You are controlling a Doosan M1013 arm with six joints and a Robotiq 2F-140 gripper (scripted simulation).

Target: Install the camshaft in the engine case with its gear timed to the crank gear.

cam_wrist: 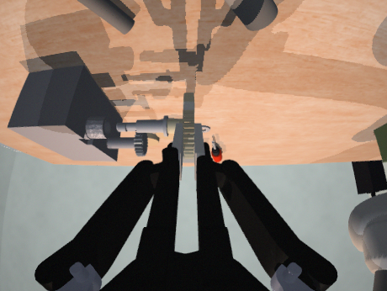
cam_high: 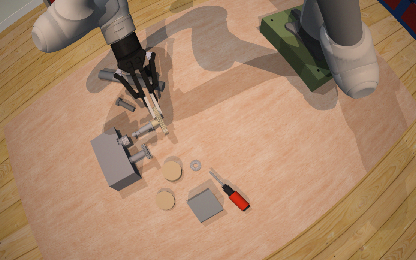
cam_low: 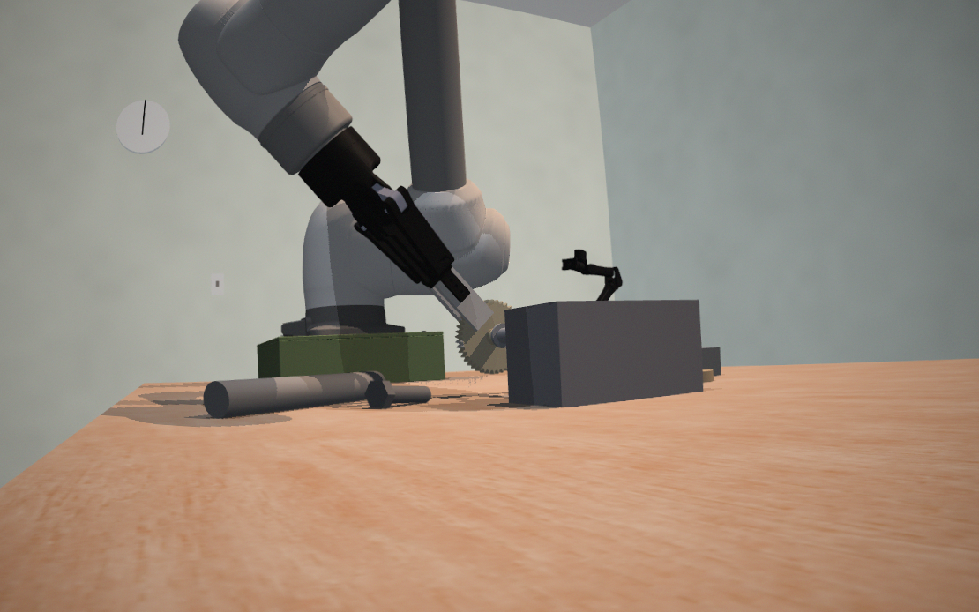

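My hand is 90 mm to the right of the small crank gear, 80 mm short of it and 40 mm above it. The rest, counted from my hand: grey block: 290 mm to the left, 80 mm below, 30 mm ahead; grey rod: 170 mm to the right, 90 mm below, 20 mm ahead; bolt: 110 mm to the right, 90 mm below, 70 mm ahead.
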